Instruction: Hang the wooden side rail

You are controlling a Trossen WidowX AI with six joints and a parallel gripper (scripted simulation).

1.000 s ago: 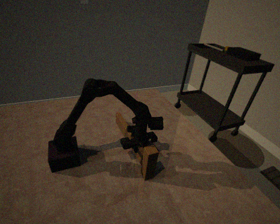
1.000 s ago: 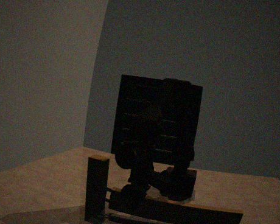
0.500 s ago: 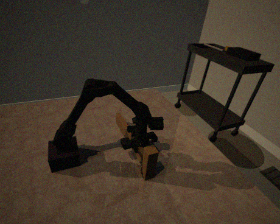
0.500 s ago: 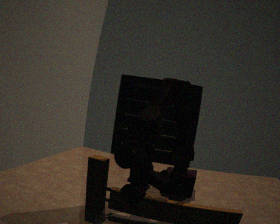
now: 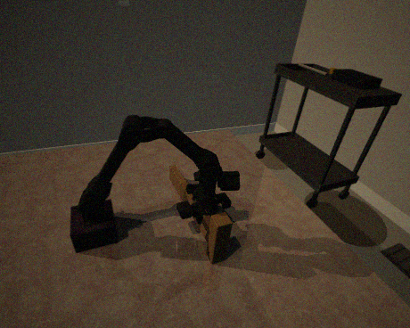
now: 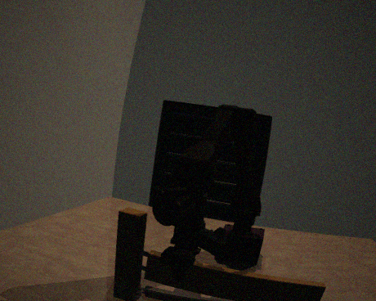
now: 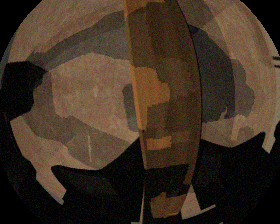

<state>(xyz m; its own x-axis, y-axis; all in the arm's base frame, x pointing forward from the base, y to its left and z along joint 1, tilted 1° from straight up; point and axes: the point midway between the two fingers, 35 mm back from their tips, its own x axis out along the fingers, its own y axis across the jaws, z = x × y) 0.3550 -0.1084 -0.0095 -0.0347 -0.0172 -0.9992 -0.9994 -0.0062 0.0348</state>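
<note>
Right now the headboard post is 120 mm to the right of my gripper tip and 40 mm above it.
</note>
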